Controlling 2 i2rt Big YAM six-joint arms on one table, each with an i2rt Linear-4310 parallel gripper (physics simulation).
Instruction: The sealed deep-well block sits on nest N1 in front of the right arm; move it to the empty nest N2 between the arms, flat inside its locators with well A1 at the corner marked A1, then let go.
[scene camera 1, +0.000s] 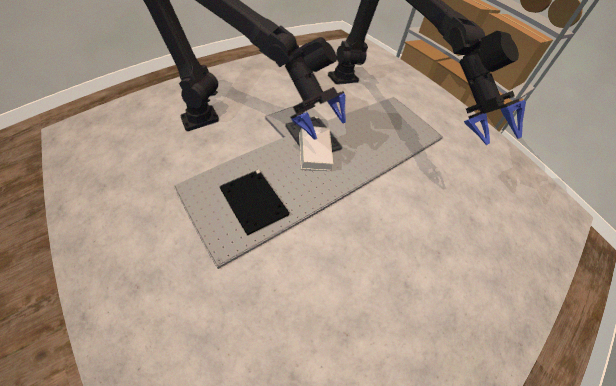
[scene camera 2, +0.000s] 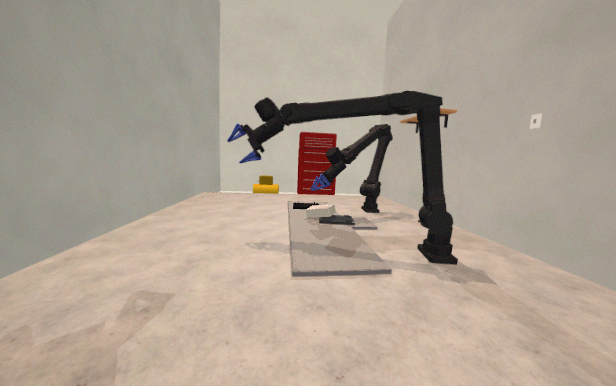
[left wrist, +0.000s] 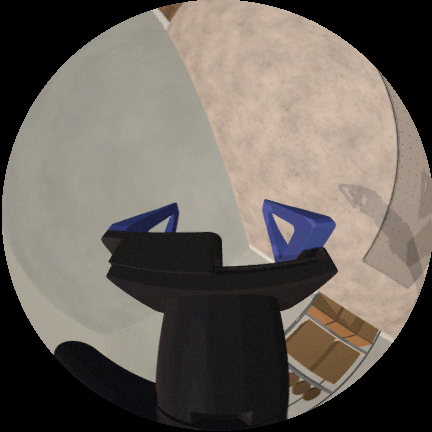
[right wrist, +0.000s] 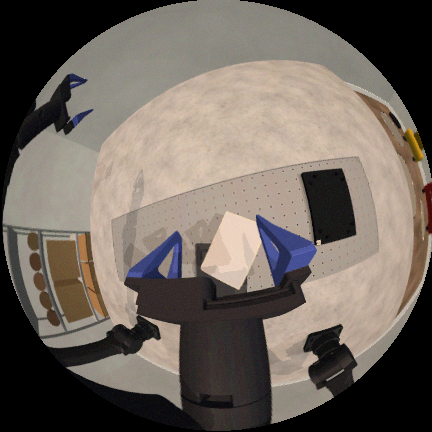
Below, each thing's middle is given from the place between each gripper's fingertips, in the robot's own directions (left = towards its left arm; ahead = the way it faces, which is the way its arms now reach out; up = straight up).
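With my right hand I am 100 mm above the cream block (scene camera 1: 316, 155), and that hand is also 50 mm beyond the block.
For my left hand, the cream block is 270 mm below it, 370 mm behind it and 220 mm to the right of it.
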